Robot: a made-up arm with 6 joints.
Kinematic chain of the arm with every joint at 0, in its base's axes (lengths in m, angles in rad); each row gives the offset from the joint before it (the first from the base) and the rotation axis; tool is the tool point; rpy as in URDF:
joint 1: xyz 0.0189 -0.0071 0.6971 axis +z
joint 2: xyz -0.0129 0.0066 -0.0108 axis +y
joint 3: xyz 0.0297 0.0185 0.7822 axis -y
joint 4: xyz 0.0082 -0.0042 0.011 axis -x
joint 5: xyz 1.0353 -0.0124 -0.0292 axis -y
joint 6: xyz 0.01 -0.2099 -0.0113 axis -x
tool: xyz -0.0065 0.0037 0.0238 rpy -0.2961 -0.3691 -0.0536
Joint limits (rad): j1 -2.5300..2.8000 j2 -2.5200..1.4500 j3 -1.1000..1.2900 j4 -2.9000..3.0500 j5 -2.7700..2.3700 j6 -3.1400..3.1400
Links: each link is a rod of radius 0.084 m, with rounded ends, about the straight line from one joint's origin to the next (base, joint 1, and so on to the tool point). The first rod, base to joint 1, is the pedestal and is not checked.
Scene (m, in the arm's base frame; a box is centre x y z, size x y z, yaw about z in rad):
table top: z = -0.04
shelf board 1: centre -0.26 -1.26 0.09 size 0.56 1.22 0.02 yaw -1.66
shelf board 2: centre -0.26 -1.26 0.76 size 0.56 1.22 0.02 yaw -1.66
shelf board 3: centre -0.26 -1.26 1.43 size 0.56 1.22 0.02 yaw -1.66
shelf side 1: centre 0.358 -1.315 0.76 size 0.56 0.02 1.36 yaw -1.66
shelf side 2: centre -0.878 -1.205 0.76 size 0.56 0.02 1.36 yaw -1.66
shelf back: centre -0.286 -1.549 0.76 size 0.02 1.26 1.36 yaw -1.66
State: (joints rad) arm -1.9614 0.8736 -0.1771 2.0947 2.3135 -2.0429
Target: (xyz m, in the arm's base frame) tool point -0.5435 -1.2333 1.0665
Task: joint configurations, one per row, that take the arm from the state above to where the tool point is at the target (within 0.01 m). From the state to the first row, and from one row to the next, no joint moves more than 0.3 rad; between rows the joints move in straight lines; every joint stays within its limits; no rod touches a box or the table.
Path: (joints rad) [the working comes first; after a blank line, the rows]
Joints at the target: -2.0945 0.3940 -0.1345 2.0705 2.3209 -2.0332
Straight joint move there: touches shelf board 2.

1: -2.0481 0.7289 -0.4531 2.0897 2.3201 -2.0387
2: -2.1347 0.5842 -0.7290 2.0847 2.3267 -2.0346
3: -2.2214 0.4395 -1.0050 2.0797 2.3334 -2.0304
4: -2.2707 0.2090 -0.9490 2.0652 2.3363 -2.0256
5: -2.3201 -0.0216 -0.8930 2.0506 2.3392 -2.0208
6: -2.3694 -0.2522 -0.8370 2.0360 2.3422 -2.0160
7: -2.2778 -0.0368 -0.6028 2.0475 2.3351 -2.0217
8: -2.1861 0.1786 -0.3686 2.0590 2.3280 -2.0275
9: -2.0945 0.3940 -0.1345 2.0705 2.3209 -2.0332

